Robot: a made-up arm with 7 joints.
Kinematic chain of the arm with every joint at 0, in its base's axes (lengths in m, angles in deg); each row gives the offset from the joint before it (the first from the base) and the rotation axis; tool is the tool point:
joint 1: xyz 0 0 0.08 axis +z
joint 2: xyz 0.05 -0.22 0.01 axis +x
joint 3: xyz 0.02 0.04 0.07 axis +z
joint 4: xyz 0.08 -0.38 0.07 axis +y
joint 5: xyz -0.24 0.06 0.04 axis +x
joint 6: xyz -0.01 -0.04 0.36 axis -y
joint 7: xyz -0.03 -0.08 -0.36 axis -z
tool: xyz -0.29 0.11 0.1
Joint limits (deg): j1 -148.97..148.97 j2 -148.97..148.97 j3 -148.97..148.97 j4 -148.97..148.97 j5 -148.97..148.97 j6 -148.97..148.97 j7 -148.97..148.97
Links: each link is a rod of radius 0.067 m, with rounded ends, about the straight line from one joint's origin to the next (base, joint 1, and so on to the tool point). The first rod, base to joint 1, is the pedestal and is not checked.
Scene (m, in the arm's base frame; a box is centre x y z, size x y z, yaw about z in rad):
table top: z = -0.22
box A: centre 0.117 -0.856 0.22 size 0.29 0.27 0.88 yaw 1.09
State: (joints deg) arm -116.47 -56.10 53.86 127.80 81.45 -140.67 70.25
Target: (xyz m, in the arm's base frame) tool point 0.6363 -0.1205 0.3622
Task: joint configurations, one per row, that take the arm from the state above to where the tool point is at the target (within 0.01 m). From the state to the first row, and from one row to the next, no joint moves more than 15 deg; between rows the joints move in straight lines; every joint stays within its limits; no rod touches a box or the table.
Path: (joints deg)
1: -105.01 -46.57 43.49 113.58 80.90 -131.21 80.89
2: -93.54 -37.04 33.12 99.36 80.35 -121.76 91.53
3: -82.08 -27.51 22.76 85.15 79.80 -112.30 102.18
4: -70.62 -17.98 12.39 70.93 79.26 -102.84 112.82
5: -69.96 -31.74 13.89 72.37 80.90 -102.27 113.60
6: -69.31 -45.51 15.39 73.81 82.55 -101.69 114.38
7: -68.65 -59.27 16.89 75.25 84.20 -101.12 115.17
8: -68.00 -73.04 18.39 76.69 85.84 -100.54 115.95
9: -67.34 -86.80 19.89 78.13 87.49 -99.97 116.73
10: -66.69 -100.57 21.39 79.56 89.14 -99.39 117.52

